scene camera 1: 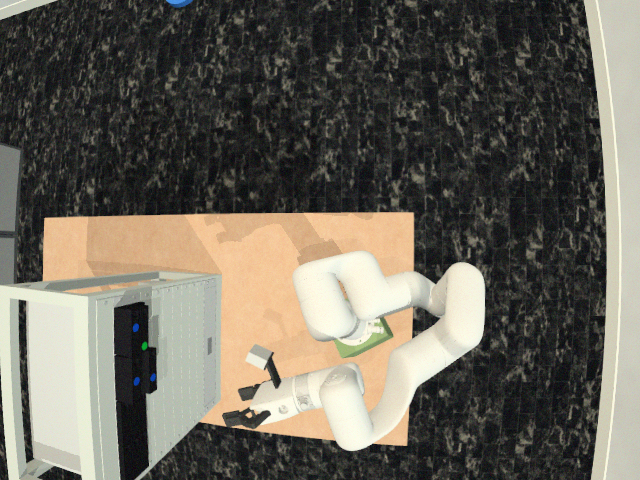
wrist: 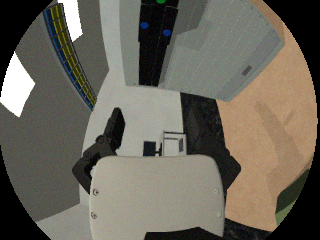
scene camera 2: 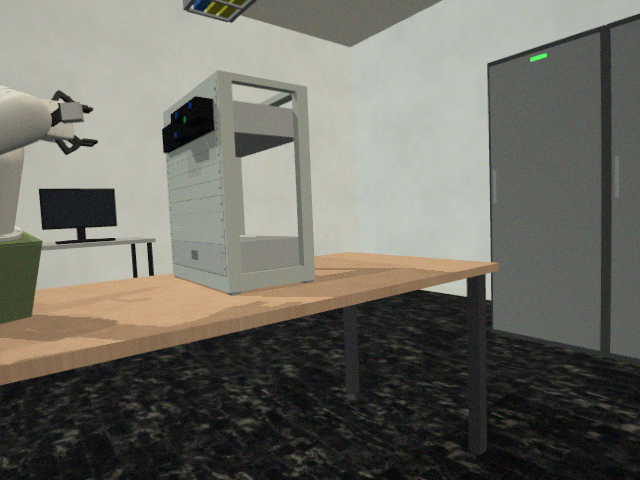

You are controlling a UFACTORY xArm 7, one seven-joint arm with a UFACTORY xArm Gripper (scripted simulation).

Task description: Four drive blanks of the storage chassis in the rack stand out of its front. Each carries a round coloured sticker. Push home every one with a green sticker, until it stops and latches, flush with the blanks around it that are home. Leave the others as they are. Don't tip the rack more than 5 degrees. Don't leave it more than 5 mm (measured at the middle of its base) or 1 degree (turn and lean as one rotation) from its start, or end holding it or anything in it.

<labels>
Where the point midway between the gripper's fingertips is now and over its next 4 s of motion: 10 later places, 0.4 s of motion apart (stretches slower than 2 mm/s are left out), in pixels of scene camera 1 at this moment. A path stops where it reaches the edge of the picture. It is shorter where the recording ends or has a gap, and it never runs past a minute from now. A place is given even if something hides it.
The gripper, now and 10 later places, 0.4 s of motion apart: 232, 406; 222, 387; 218, 373; 216, 367; 216, 364; 215, 364; 207, 367; 191, 372; 171, 379; 161, 382; 160, 381
</labels>
